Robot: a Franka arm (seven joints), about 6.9 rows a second.
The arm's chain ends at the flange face. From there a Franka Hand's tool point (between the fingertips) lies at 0.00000 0.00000 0.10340 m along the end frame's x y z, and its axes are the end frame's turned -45 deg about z.
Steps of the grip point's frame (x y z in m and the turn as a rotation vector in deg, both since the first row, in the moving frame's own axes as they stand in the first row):
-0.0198 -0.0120 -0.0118 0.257 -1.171 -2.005
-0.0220 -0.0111 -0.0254 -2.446 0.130 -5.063
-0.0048 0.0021 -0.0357 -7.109 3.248 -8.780
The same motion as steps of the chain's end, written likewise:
-0.0207 0.0043 -0.0118 -0.646 -1.010 -2.005
-0.0268 0.0049 -0.0253 -1.638 1.822 -5.063
-0.0154 0.0010 -0.0347 -2.730 7.324 -8.780

